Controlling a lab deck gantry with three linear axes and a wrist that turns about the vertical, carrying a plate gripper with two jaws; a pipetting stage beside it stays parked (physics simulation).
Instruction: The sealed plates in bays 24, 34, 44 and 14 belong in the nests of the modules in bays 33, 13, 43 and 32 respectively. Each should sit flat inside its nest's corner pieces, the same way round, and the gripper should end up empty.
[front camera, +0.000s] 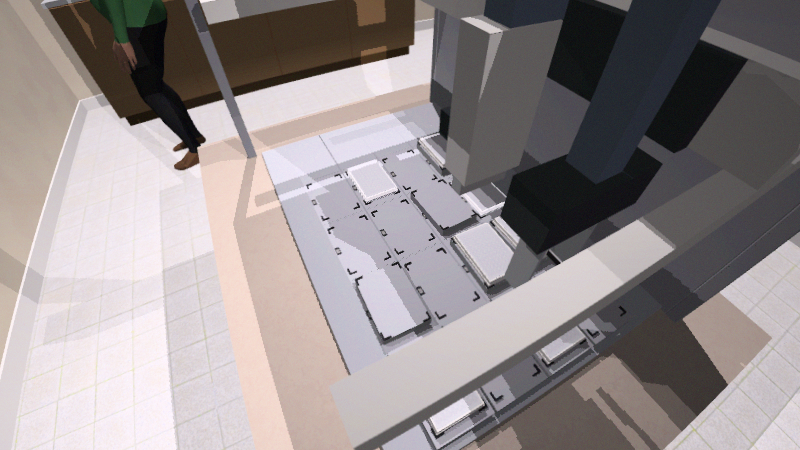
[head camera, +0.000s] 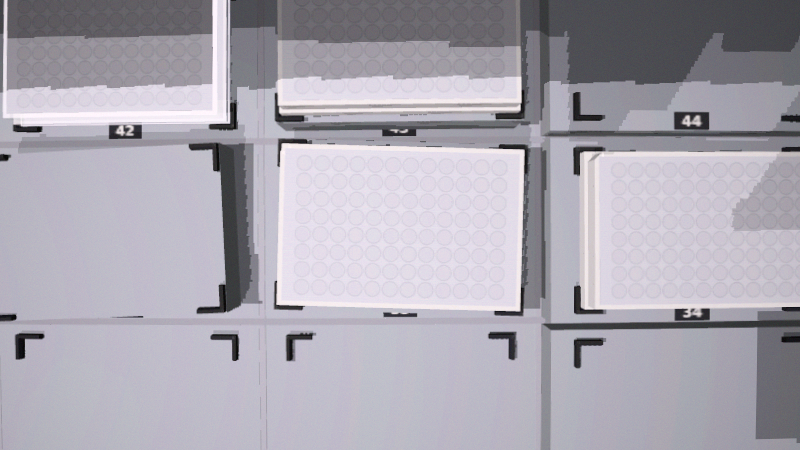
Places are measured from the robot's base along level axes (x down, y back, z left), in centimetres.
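Where they show: gripper, fingertip midpoint: (front camera: 536, 273); robot's base, link origin: (front camera: 307, 186).
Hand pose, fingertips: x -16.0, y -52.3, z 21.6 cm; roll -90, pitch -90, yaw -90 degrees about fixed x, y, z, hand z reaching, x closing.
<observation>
Each offset is from my fingertips to the top centre of the thing. "spot": to the spot under its first point.
A sealed plate @(dx +12.7, dy +13.0, dz +4.3 cm) (front camera: 485, 251) (head camera: 400, 226) sits on the module in bay 33, inside its corner pieces. Another plate @(dx +12.7, dy +13.1, dz +14.7 cm) (front camera: 506, 228) (head camera: 398, 61) sits on the bay 43 module, partly shaded in the head view. A plate @(dx +13.1, dy -3.3, dz +4.1 cm) (front camera: 562, 342) (head camera: 699, 235) stands in bay 34, and one @(dx +13.1, dy -3.3, dz -17.3 cm) (front camera: 455, 411) in bay 14. The module @(spot: dx +14.1, dy +28.7, dz +4.0 cm) (front camera: 444, 205) (head camera: 111, 229) in bay 32 and the module (front camera: 394, 302) in bay 13 have bare nests. Bays 24 and 44 hold no plate. My gripper (front camera: 541, 267) is open and empty, raised above the rear right of the deck; its jaws are partly hidden.
Other plates stand in bay 42 @(spot: dx +14.5, dy +26.7, dz +14.3 cm) (front camera: 485, 197) (head camera: 111, 61), bay 21 @(spot: dx +14.5, dy +44.8, dz -6.8 cm) (front camera: 372, 180) and at the back @(spot: dx +12.7, dy +46.7, dz +11.9 cm) (front camera: 433, 148). The parked pipetting stage (front camera: 497, 106) hangs over the rear bays. A pale beam (front camera: 503, 335) crosses in front of the deck. A person (front camera: 151, 72) stands behind.
</observation>
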